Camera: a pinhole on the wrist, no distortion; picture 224 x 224 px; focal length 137.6 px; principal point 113.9 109.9 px. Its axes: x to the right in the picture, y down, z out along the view. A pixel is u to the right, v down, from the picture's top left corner.
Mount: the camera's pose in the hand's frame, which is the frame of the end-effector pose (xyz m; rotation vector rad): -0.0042 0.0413 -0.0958 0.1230 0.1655 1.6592
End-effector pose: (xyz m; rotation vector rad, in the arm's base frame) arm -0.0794 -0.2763 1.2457 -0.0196 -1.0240 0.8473
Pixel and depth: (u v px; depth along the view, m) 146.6 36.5 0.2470
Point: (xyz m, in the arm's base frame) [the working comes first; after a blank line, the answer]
In the camera's frame: 0.0587 -0.1318 0.2470

-0.2059 -0.1346 1.3871
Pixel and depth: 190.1 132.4 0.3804
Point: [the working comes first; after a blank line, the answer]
In the camera's frame: 0.2107 0.0622 0.3804

-0.4571 -0.2110 1.2894
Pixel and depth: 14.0 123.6 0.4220
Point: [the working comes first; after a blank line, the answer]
In the camera's frame: -0.3064 0.0420 0.4220

-0.1619 -0.5330 1.5698
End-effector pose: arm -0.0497 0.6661 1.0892 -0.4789 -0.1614 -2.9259
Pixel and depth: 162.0 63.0 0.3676
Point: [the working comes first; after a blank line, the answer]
In the camera's frame: 0.1285 -0.1253 0.3676

-0.1006 0.4829 1.3871
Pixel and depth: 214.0 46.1 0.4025
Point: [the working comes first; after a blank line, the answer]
In the camera's frame: 0.2928 -0.1866 0.4025

-0.1100 0.3112 1.4360
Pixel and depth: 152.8 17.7 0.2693
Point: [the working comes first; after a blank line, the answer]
In the camera's frame: 0.0761 -0.1804 0.2693

-0.1810 0.5120 1.2969
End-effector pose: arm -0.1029 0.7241 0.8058 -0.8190 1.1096 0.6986
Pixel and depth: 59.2 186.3 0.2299
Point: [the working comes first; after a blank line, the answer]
In the camera's frame: -0.0914 0.1276 0.2299

-0.0078 0.8208 0.9274
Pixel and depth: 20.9 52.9 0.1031
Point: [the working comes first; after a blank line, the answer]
In the camera's frame: -0.0697 -0.0427 0.1031

-0.0677 0.7175 0.7504
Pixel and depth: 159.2 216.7 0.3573
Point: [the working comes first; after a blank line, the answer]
In the camera's frame: 0.1176 0.2773 0.3573

-0.1425 1.0398 1.0548
